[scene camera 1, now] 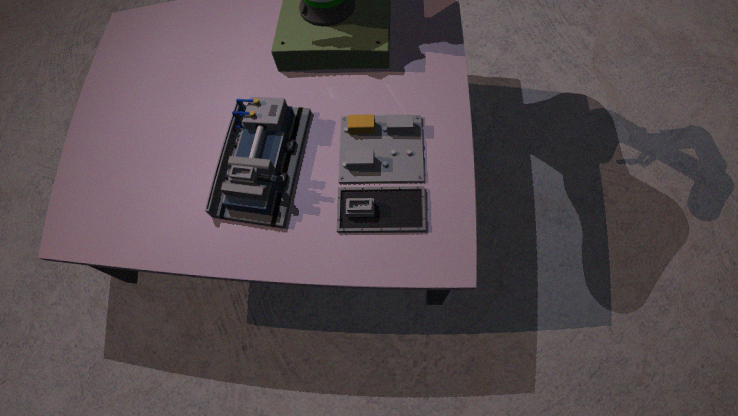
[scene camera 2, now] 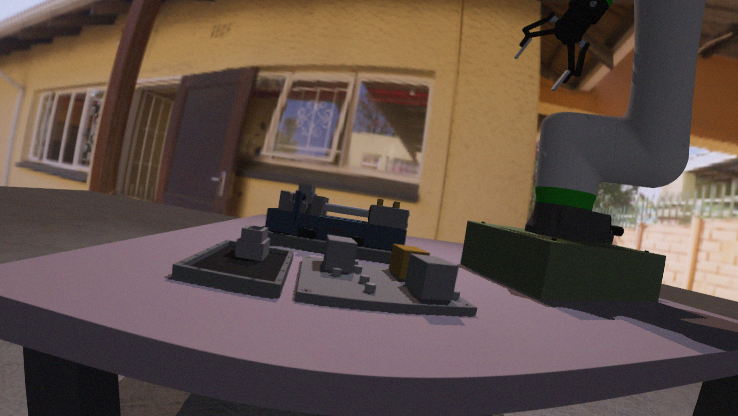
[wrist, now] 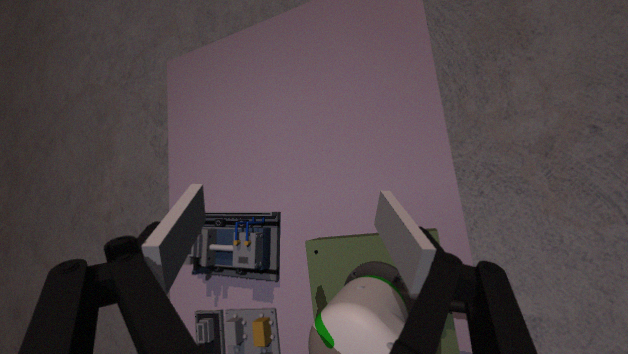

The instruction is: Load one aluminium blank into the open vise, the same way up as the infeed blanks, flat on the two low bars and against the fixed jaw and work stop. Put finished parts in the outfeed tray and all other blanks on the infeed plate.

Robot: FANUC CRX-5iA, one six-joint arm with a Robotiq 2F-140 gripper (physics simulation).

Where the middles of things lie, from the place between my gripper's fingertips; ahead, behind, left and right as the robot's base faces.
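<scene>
From my hand, the dark outfeed tray (scene camera 2: 219,267) is a long way to the left, well ahead and far below.
</scene>
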